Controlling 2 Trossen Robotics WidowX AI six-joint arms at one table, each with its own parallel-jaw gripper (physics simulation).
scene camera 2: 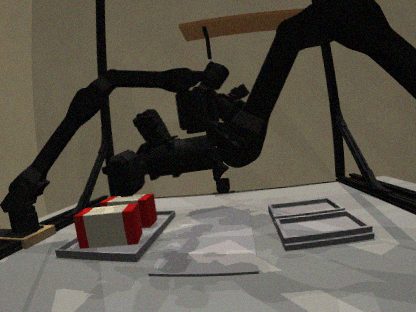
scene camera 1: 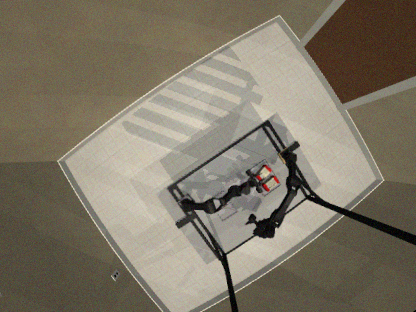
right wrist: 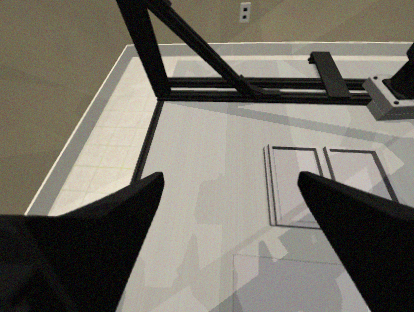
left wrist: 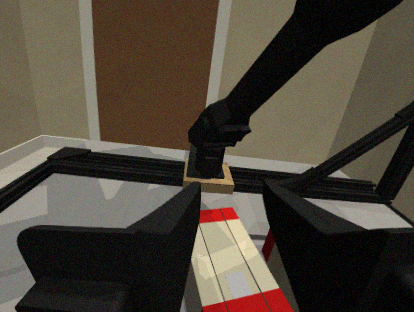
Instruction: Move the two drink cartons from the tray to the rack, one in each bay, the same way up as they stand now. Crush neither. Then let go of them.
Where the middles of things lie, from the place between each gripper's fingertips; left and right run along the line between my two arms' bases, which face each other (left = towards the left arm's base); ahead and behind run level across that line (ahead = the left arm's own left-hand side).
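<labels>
My left gripper is 15 cm above the grey tray (scene camera 2: 125,253), 6 cm past it and 4 cm to the left of it. There's a grey mat (right wrist: 252,276) as well, and counting from my left hand it's 16 cm below, 9 cm behind and 17 cm to the left.
With my right gripper, I'm 20 cm above the grey mat, 10 cm to the left of it and 21 cm short of it. The grey tray, from my right hand, is 19 cm below, 24 cm ahead and 30 cm to the right.
</labels>
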